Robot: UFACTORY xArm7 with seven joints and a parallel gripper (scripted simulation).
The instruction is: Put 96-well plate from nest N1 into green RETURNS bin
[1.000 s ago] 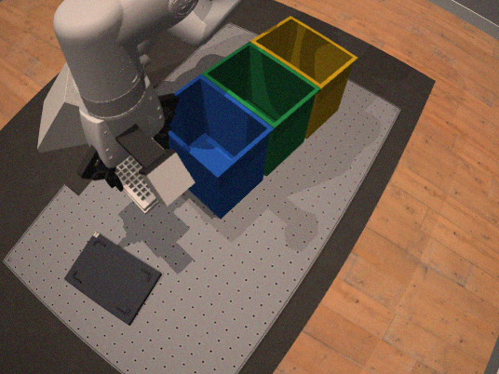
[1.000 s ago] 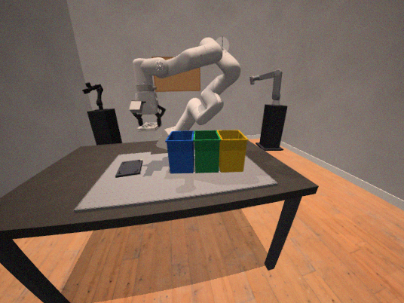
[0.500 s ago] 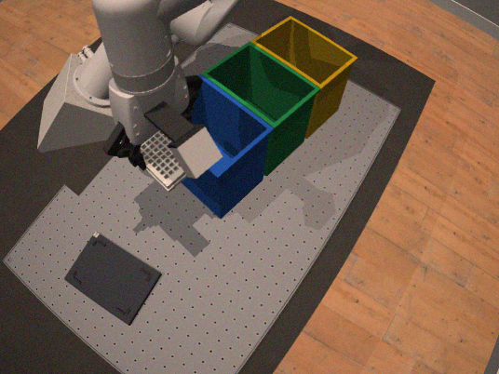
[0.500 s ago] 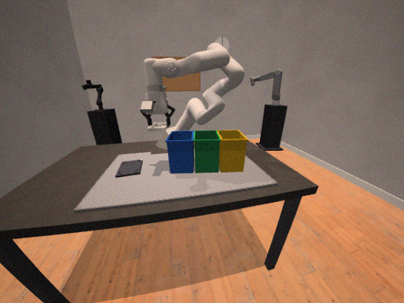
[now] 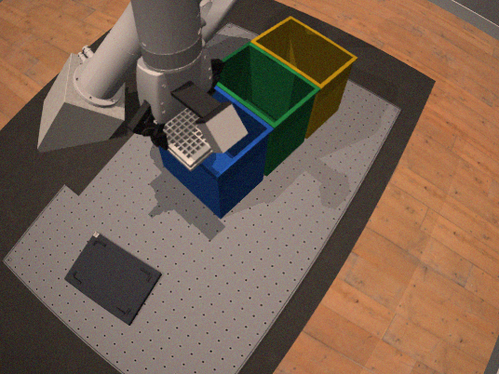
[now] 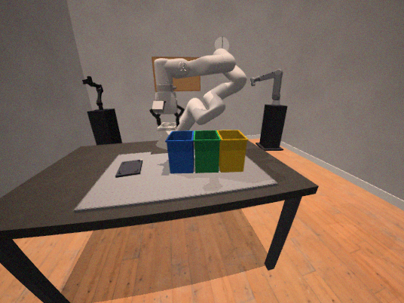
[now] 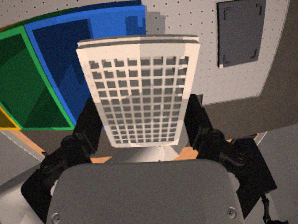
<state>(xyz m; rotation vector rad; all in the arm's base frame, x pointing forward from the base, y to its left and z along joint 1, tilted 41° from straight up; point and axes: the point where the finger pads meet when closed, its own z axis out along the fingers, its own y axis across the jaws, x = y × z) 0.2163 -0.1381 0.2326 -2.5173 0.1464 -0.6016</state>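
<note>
My hand is 190 mm to the right of the green bin, 150 mm above it and 10 mm past it. Round my hand: blue bin 150 mm below, 60 mm to the left, 10 mm behind; dark plate nest 240 mm to the right, 240 mm below, 20 mm ahead; white 96-well plate 10 mm below.
</note>
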